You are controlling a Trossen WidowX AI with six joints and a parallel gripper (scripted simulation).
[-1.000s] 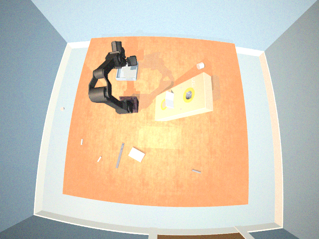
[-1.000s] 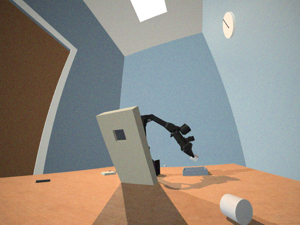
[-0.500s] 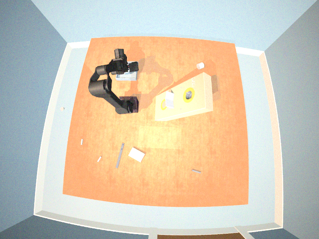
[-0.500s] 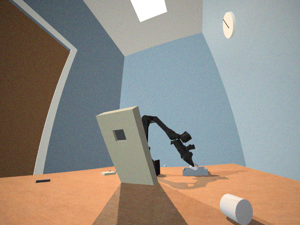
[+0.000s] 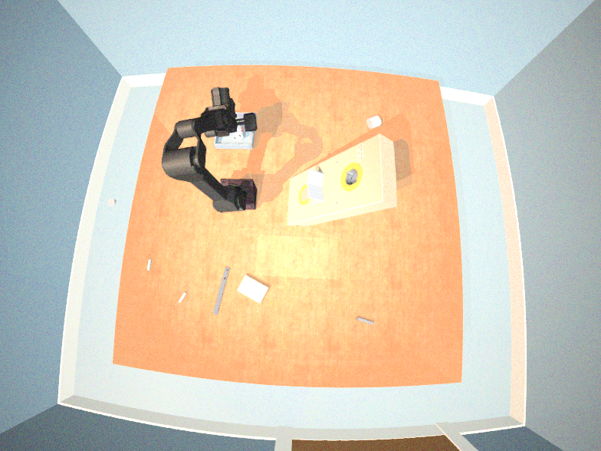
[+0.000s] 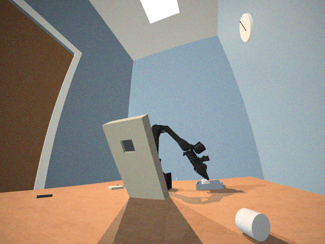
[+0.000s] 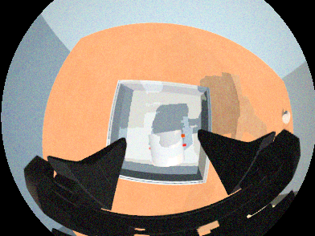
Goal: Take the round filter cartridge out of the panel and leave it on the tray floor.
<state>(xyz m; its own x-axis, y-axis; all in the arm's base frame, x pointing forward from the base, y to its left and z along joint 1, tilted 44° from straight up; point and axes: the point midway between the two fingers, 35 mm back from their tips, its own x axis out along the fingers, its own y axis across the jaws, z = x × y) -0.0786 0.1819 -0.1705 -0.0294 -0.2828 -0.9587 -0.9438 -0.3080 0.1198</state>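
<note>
My gripper tip is 20 mm to the left of the round filter cartridge, 20 mm above it and 10 mm short of it. From my gripper tip the other things lie so: blue-grey tray 40 mm below, 10 mm to the left; white flat block 570 mm to the right, 190 mm ahead, 40 mm below; cream service panel 400 mm ahead, 220 mm to the right, 120 mm above.
</note>
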